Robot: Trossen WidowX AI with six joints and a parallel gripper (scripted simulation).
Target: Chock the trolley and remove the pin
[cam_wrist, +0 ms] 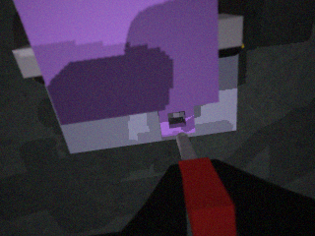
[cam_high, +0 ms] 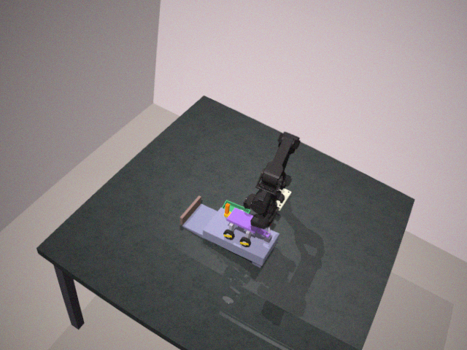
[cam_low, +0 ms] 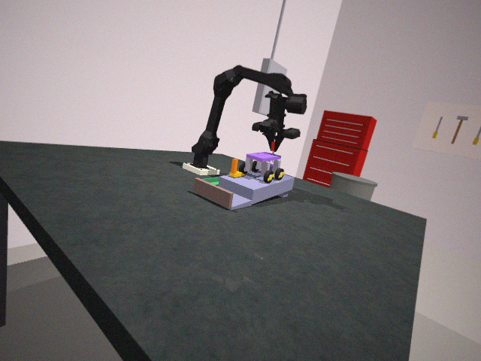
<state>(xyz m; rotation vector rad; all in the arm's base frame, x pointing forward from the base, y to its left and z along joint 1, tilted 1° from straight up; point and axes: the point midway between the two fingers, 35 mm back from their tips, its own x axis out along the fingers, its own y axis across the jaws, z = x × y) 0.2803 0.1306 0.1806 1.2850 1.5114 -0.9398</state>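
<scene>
The green tray lies 70 mm behind my gripper tip, 200 mm to the right of it and 170 mm below it. Also, from my gripper tip: red-headed stop pin right at my gripper tip; then lavender ramp 40 mm ahead, 90 mm to the right, 120 mm below; then trolley 40 mm ahead, 80 mm to the right, 60 mm below.
</scene>
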